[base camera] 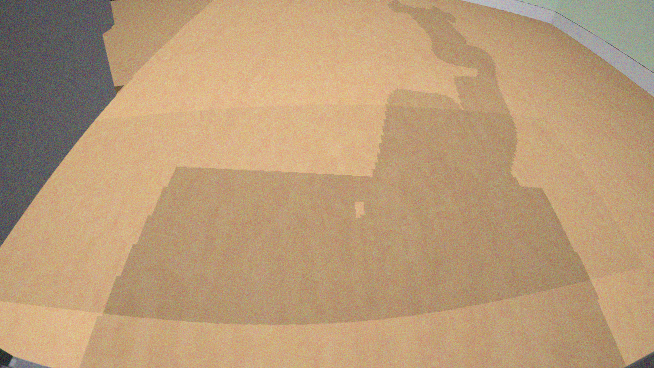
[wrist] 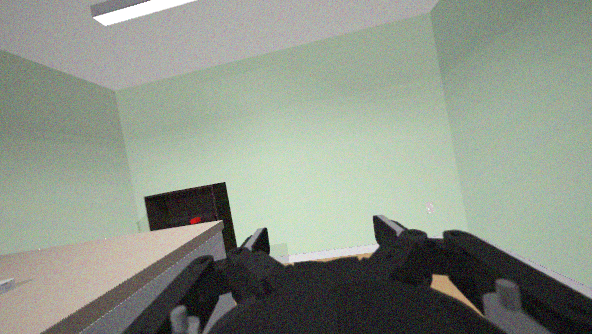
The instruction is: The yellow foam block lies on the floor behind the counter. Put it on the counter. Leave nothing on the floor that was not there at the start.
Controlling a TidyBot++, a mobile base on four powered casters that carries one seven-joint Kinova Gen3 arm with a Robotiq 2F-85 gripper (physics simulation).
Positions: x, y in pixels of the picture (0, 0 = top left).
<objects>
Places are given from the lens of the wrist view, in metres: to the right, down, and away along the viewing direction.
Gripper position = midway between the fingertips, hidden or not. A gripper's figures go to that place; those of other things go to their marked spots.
my gripper [wrist: 320, 233]: 0.02, 0.05, 0.15
grey counter [wrist: 114, 278]: -0.43, 0.26, 0.44
dark shelf unit [wrist: 212, 200]: -1.00, 0.40, 2.22
pale green wall [wrist: 477, 114]: 1.58, -0.46, 1.63
The marked spots on the pale green wall and the grey counter are 2.44 m apart.
</objects>
